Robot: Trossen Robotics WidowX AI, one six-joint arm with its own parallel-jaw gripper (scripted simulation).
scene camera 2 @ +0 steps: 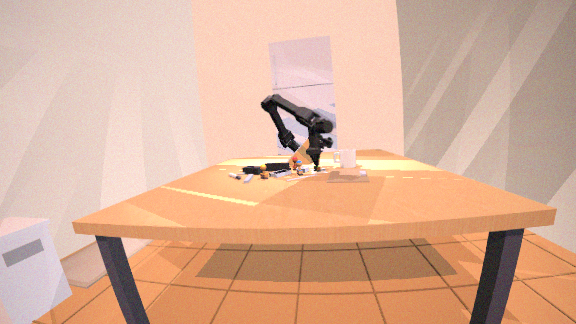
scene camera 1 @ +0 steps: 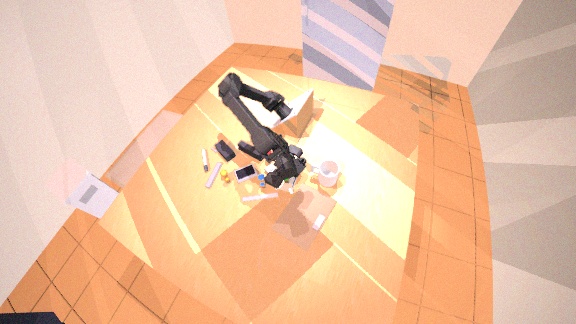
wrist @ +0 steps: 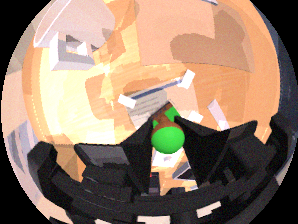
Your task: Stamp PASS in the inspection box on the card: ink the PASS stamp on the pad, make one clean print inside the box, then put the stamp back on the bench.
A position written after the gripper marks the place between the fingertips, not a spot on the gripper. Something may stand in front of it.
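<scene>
The gripper [wrist: 163, 120] visible. A green-knobbed stamp [wrist: 167, 137], a white card [wrist: 180, 92], a brown board [scene camera 1: 302, 219] likewise.
</scene>
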